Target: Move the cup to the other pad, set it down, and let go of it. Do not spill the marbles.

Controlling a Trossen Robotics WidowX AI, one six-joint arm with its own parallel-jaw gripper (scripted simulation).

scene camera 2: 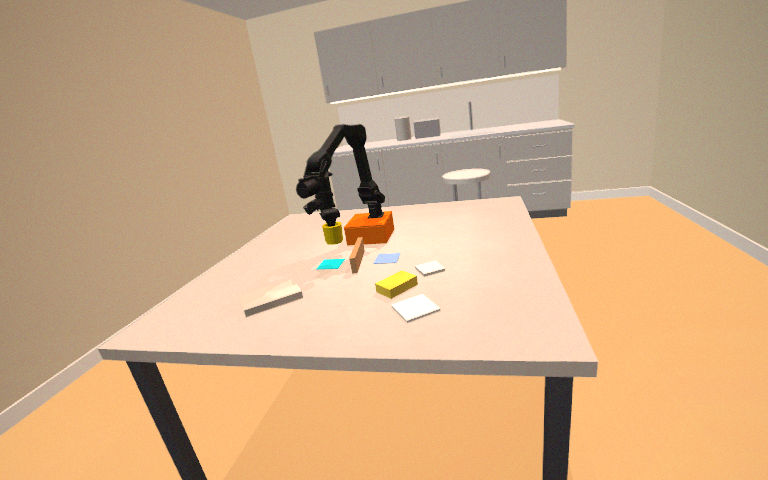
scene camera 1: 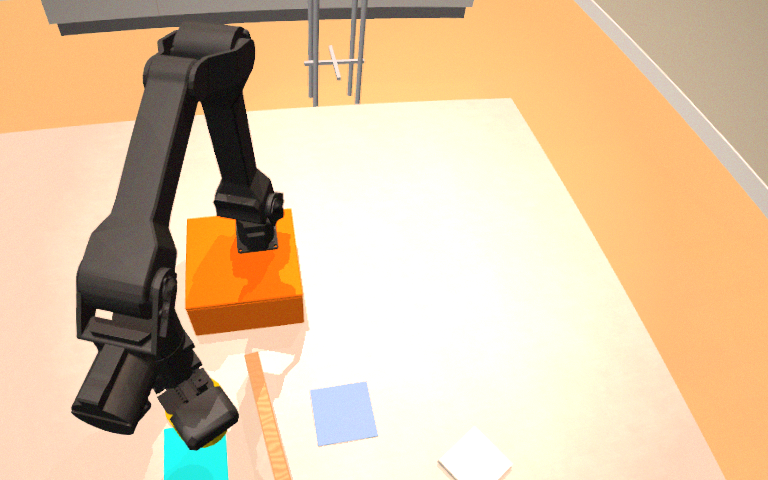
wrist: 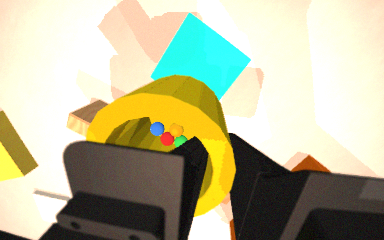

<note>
In view: the gripper [scene camera 1: 187, 397], a yellow cup [wrist: 182, 99], a yellow block [scene camera 2: 392, 286] and a beige slab [scene camera 2: 258, 301].
The gripper also shows in scene camera 2 [scene camera 2: 331, 231] and in the wrist view [wrist: 218, 138]. Scene camera 1 misses the yellow block: it is out of frame. Scene camera 1 does not show the beige slab: it is out of frame.
</note>
